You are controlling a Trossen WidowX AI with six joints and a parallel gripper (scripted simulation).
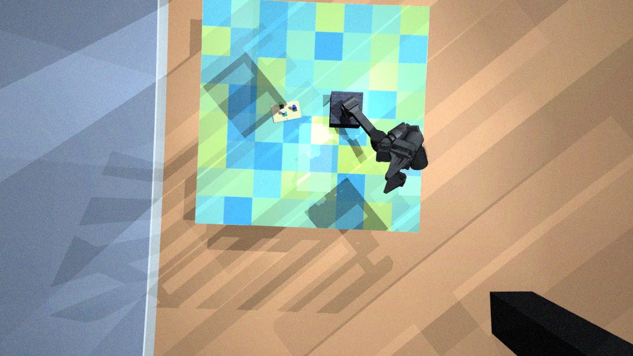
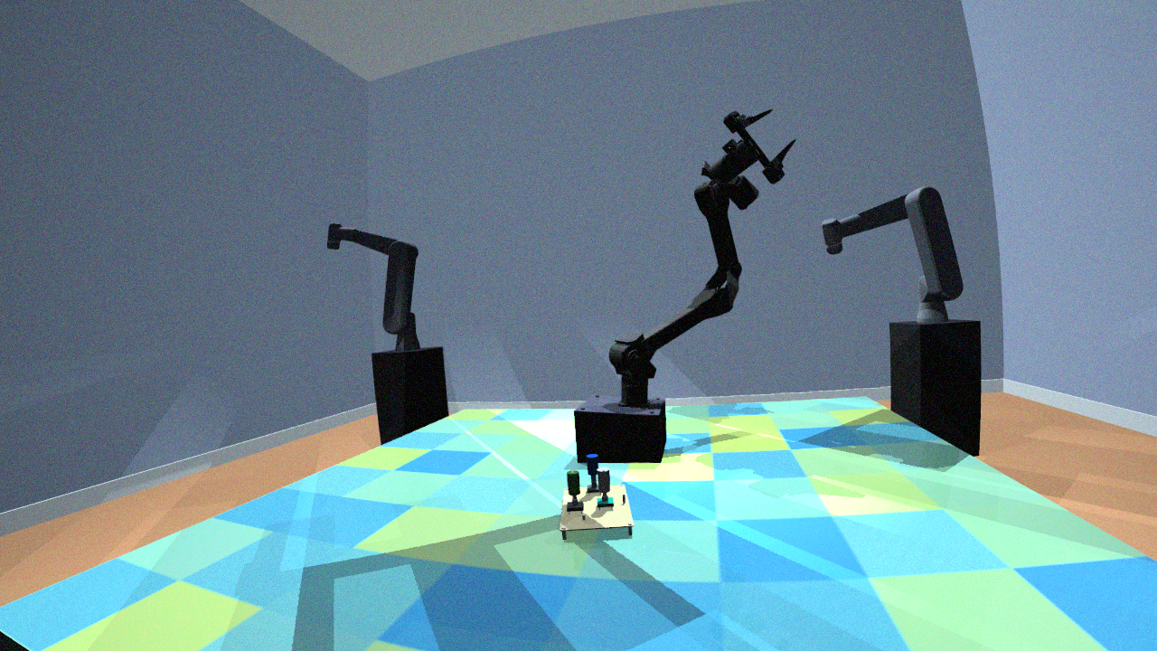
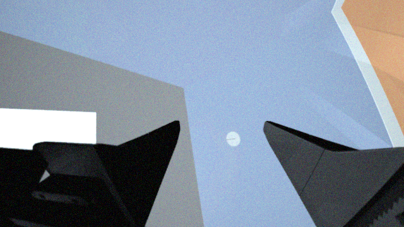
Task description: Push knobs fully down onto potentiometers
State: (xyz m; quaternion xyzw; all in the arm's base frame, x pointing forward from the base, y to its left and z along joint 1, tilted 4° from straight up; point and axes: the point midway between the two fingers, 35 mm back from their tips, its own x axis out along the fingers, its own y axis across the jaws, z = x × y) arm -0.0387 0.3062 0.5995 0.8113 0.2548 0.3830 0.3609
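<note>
My gripper tip is now 37 cm short of the grey knob, 40 cm to the left of it and 63 cm above it. The rest, counted from my gripper tip: green knob (39 cm ahead, 44 cm to the right, 63 cm below); teal potentiometer (37 cm ahead, 40 cm to the right, 64 cm below).
</note>
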